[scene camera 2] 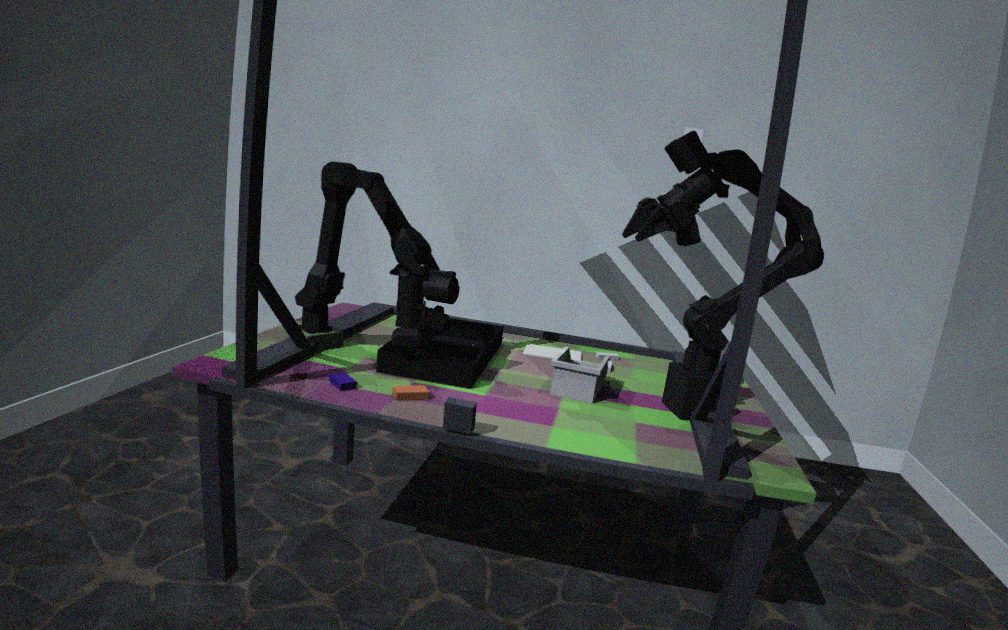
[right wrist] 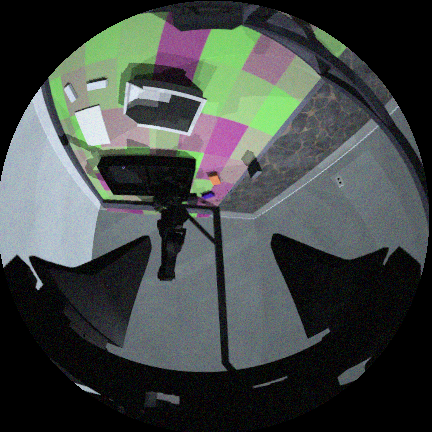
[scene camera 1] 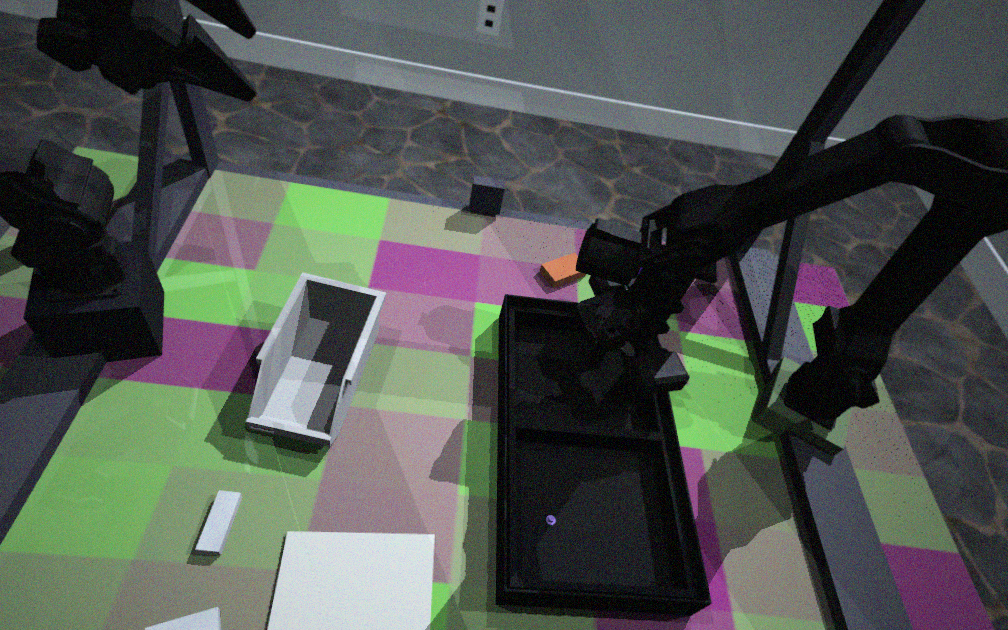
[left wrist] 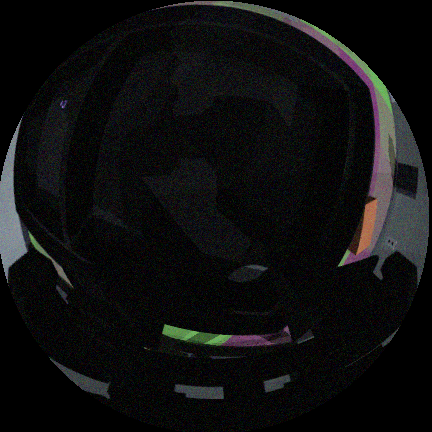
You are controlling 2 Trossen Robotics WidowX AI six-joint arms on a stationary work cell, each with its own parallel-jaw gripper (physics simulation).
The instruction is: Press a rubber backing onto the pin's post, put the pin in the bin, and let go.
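Seen in the pictures: left gripper, fingertip midpoint: [right wrist: 176, 182] [scene camera 1: 613, 362] [left wrist: 224, 243]; right gripper, fingertip midpoint: [scene camera 2: 629, 237] [right wrist: 211, 241] [scene camera 1: 253, 64]; left arm's base, origin of the base link: [scene camera 2: 314, 328] [right wrist: 165, 211] [scene camera 1: 812, 400]; right arm's base, origin of the base link: [scene camera 2: 700, 370] [scene camera 1: 87, 276].
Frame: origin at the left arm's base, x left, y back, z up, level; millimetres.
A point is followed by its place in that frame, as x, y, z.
Note:
A black two-compartment tray [scene camera 1: 502, 438] {290, -313, -2} [scene camera 2: 439, 369] {75, -355, -8} [right wrist: 101, 173] {408, -188, 9} lies on the checkered table. A tiny purple piece [scene camera 1: 550, 519] {331, -221, -27} [left wrist: 63, 104] {325, -220, -30} [right wrist: 123, 167] {327, -222, -28} lies in its near compartment. My left gripper [scene camera 1: 620, 369] {83, -247, -33} [scene camera 2: 423, 328] [left wrist: 224, 243] {83, -247, -33} is open and empty, low in the far compartment. A small grey oval piece [left wrist: 246, 273] {49, -241, -32} lies just by its fingers; the dark view hides what it is. The white bin [scene camera 1: 277, 350] {356, -582, 17} [scene camera 2: 577, 381] {252, -583, 3} [right wrist: 127, 102] {405, -502, -11} stands apart from the tray. My right gripper [scene camera 2: 635, 228] {276, -636, 311} [right wrist: 211, 241] {276, -636, 311} is open and empty, raised high above the table.
An orange block [scene camera 1: 562, 268] {-19, -382, -22} [scene camera 2: 412, 391] {-32, -392, -22} [left wrist: 366, 229] {-25, -377, -22} [right wrist: 214, 179] {-21, -384, -22} lies beside the tray's far end. A dark cube [scene camera 1: 487, 196] {-58, -544, 0} [scene camera 2: 459, 415] {-76, -558, -2} stands at the table edge, a blue block [scene camera 2: 342, 380] {-110, -274, -23} near the left arm. A white sheet [scene camera 1: 352, 581] {495, -362, -33} and a small white block [scene camera 1: 217, 521] {523, -508, -27} lie near the bin.

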